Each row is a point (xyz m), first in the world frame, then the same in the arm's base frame.
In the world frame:
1: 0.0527 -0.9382 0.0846
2: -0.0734 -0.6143 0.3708
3: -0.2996 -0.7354 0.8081
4: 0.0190 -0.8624 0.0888
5: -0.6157 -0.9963 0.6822
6: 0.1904 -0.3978 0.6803
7: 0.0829 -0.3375 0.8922
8: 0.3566 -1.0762 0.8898
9: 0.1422 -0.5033 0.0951
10: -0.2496 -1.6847 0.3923
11: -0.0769 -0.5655 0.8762
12: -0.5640 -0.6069 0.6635
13: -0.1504 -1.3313 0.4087
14: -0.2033 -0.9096 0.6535
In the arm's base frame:
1: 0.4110 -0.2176 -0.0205
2: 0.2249 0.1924 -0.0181
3: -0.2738 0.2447 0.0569
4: 0.4126 -0.1435 -0.0579
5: -0.4417 -0.0266 -0.2295
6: 0.2098 0.4894 0.3338
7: 0.0070 0.6258 0.3528
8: -0.0688 -0.0801 0.6940
9: 0.5920 0.1879 -0.0111
10: -0.2311 -0.7914 0.0210
11: -0.1444 0.4156 0.2496
12: -0.2746 0.3281 -0.2599
13: -0.0749 -0.4605 0.0546
14: -0.1569 0.0224 0.0786

